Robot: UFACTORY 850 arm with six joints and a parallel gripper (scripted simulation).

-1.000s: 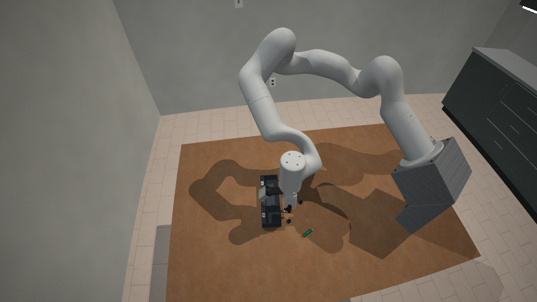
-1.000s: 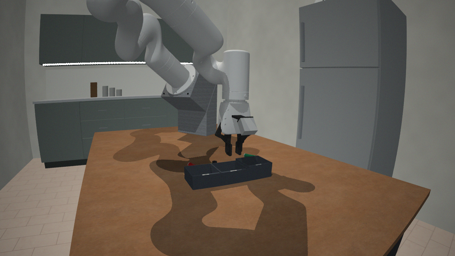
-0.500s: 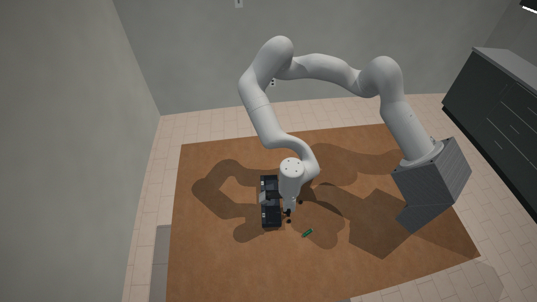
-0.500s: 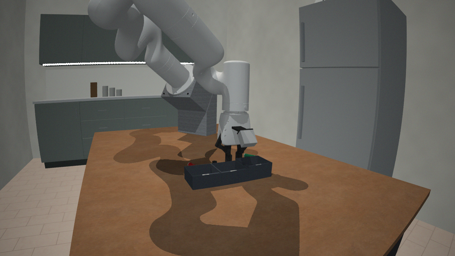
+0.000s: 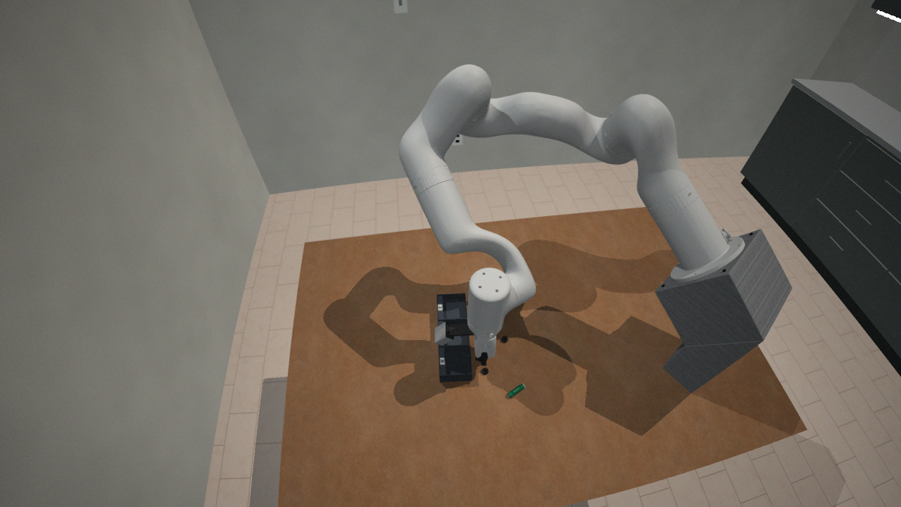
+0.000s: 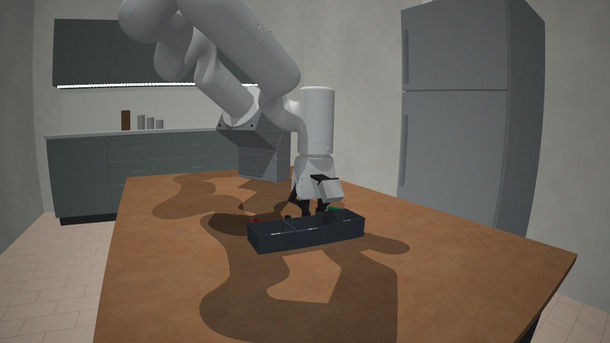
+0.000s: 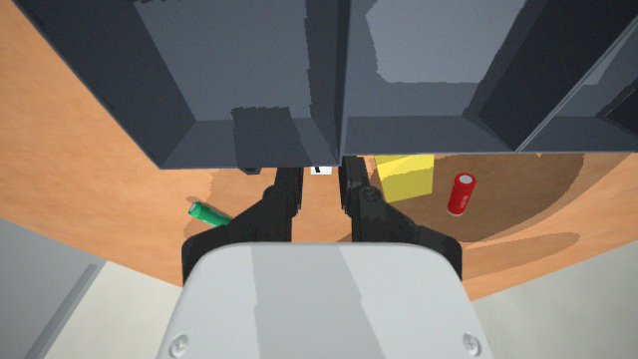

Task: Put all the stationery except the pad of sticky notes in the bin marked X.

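My gripper is now 1 cm above the pencil sharpener. From my hand the other things lie so: dark bin row: 6 cm ahead, 7 cm to the right; sticky notes: 4 cm behind, 6 cm to the right, 2 cm below; red cylinder: 8 cm behind, 11 cm to the right, 2 cm below.
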